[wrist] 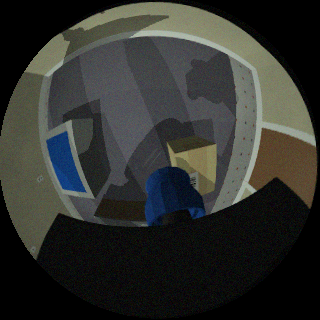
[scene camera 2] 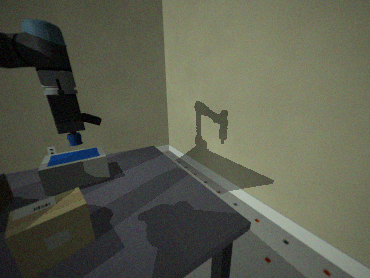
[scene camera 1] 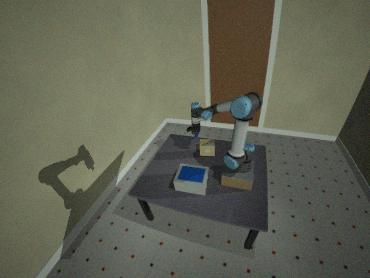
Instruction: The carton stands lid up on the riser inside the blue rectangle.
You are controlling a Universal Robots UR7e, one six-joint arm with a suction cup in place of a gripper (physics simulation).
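Seen in the pictures: end effector, tool point: (wrist: 168,186) (scene camera 2: 76,143) (scene camera 1: 196,136); arm's base, origin of the base link: (scene camera 1: 242,165).
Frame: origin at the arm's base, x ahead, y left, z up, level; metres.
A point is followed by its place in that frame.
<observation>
The tan carton (scene camera 1: 207,150) @[x 0.332, y -0.192, z -0.038 m] (scene camera 2: 52,240) @[x 0.342, y -0.297, z -0.037 m] (wrist: 205,161) @[x 0.380, y -0.258, z 0.022 m] stands on the table, away from the riser. A pale label with a barcode and tape show on its top in scene camera 2. The white riser (scene camera 1: 190,187) @[x 0.381, y 0.272, z -0.034 m] (scene camera 2: 70,177) @[x 0.363, y 0.073, z -0.052 m] (wrist: 79,160) @[x 0.402, y 0.073, z 0.010 m] stands nearer the front in scene camera 1, with the blue rectangle (scene camera 1: 192,174) @[x 0.386, y 0.178, z 0.012 m] (scene camera 2: 74,156) @[x 0.389, y 0.164, z 0.012 m] (wrist: 66,162) @[x 0.401, y 0.137, z 0.012 m] on its top and no carton on it. My gripper (scene camera 1: 196,135) (scene camera 2: 75,139) (wrist: 172,195), a blue suction cup, is open and bears nothing. It hangs above the table, left of the carton in scene camera 1, and hides part of the carton in the wrist view.
The arm's base stands on a brown-sided block (scene camera 1: 236,181) @[x 0.039, y 0.152, z -0.028 m] (scene camera 2: 4,195) @[x 0.154, y 0.091, z -0.065 m] (wrist: 120,209) @[x 0.150, y 0.026, z -0.048 m], right of the riser in scene camera 1. The dark table (scene camera 1: 230,210) @[x 0.060, y 0.364, z -0.108 m] (scene camera 2: 165,187) @[x 0.711, y -0.173, z -0.108 m] (wrist: 110,80) @[x 0.646, y 0.000, z -0.108 m] carries shadows of the arm. Walls stand beyond the table.
</observation>
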